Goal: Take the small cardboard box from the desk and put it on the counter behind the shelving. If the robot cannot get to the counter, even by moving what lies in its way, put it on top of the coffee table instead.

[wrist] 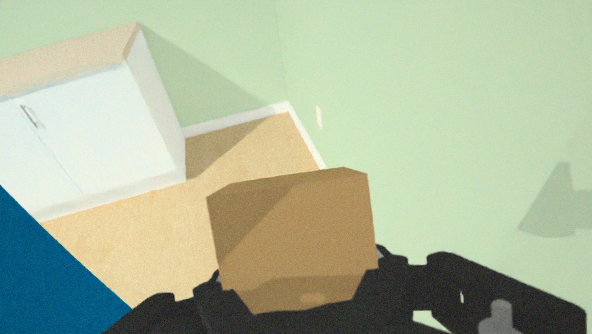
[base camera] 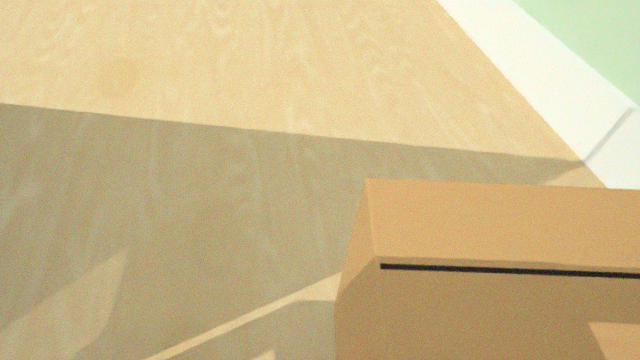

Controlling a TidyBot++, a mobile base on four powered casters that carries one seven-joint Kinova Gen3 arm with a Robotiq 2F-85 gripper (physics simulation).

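Frame: origin at the arm's base, x right, y down, z ahead, level; metres.
Seen in the pictures: gripper, fingertip midpoint: point(wrist: 300, 264).
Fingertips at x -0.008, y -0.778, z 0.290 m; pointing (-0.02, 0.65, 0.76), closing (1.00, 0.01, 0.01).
Note:
Offsets run from my fingertips to a thing's top centre. Level surfaces: height alone.
The small cardboard box @[dx +0.000, dy -0.070, dz -0.017 m] point(wrist: 295, 225) is at the lower middle of the wrist view, between the black fingers. My gripper point(wrist: 300, 264) is shut on it, one finger at each side, and holds it up in front of the wrist camera. The counter point(wrist: 100, 130), white with two doors and a light wood-coloured top, stands against the green wall at the upper left; its left part is cut off by the view's edge. Part of the blue shelving point(wrist: 40, 270) shows at the lower left, nearer than the counter. The desk and the coffee table do not show in either view.
A large cardboard box @[dx +0.167, dy +0.994, dz -0.079 m] point(base camera: 480, 310) with a dark slot line stands on the wood floor @[dy +1.174 m] point(base camera: 225, 60) at the lower right of the base view, close to the robot. A white baseboard point(base camera: 530, 65) and green wall point(base camera: 600, 40) run behind it. A room corner lies right of the counter.

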